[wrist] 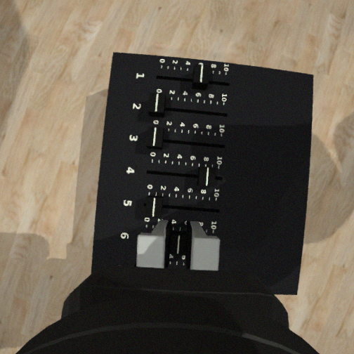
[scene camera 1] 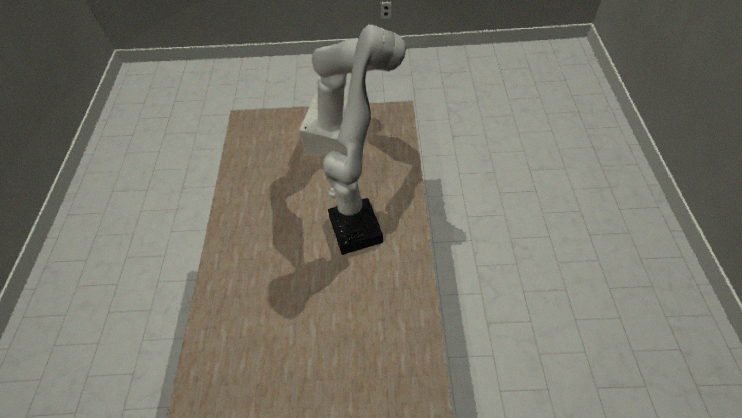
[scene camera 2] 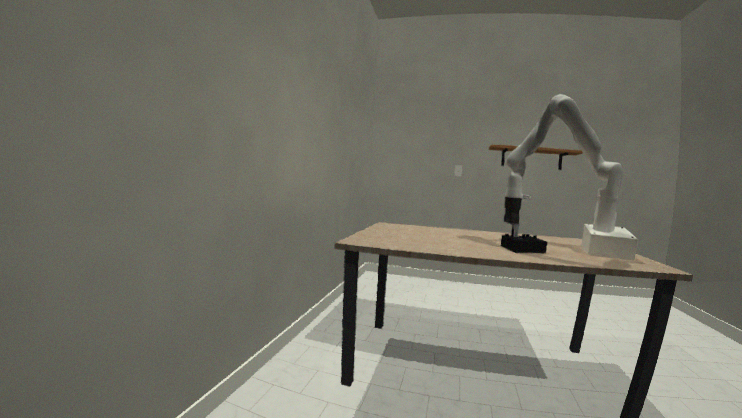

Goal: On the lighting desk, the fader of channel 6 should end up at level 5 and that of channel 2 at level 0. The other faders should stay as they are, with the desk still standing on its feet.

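Seen in the pictures: gripper, fingertip midpoint: point(scene camera 1: 353, 232) point(scene camera 2: 514, 236); arm's base at its link origin: point(scene camera 1: 330, 122) point(scene camera 2: 602, 229).
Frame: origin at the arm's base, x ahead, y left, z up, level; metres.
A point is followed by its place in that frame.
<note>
The black lighting desk point(scene camera 1: 369, 231) @(x 0.473, y 0.059, z -0.060 m) point(scene camera 2: 529, 246) @(x 0.424, y 0.091, z -0.083 m) point(wrist: 270, 150) stands flat on the table. In the wrist view, the channel 6 fader point(wrist: 178, 241) stands between the two fingers of my gripper point(wrist: 178, 236) point(scene camera 2: 514, 233) @(x 0.468, y 0.008, z -0.056 m), which is shut on it; its white line is at about level 5, partly framed by the fingers. The channel 2 fader point(wrist: 157, 104) is at 0. The channel 1 fader point(wrist: 201, 74) is near 6, the channel 3 fader point(wrist: 155, 137) at 0, the channel 4 fader point(wrist: 207, 176) a little past 8, and the channel 5 fader point(wrist: 154, 206) near 1. The arm hides the fingertips in scene camera 1.
The wooden table point(scene camera 1: 311, 363) @(x 0.846, y -0.185, z -0.115 m) point(scene camera 2: 415, 239) @(x 0.931, y -0.082, z -0.114 m) carries the desk and the arm's white base block point(scene camera 1: 317, 141) @(x 0.053, y -0.059, z -0.034 m) point(scene camera 2: 608, 246) @(x 0.032, y 0.102, z -0.064 m). A wooden wall shelf point(scene camera 2: 550, 150) shows behind the arm. The channel 5 fader is the nearest neighbour to the fingers.
</note>
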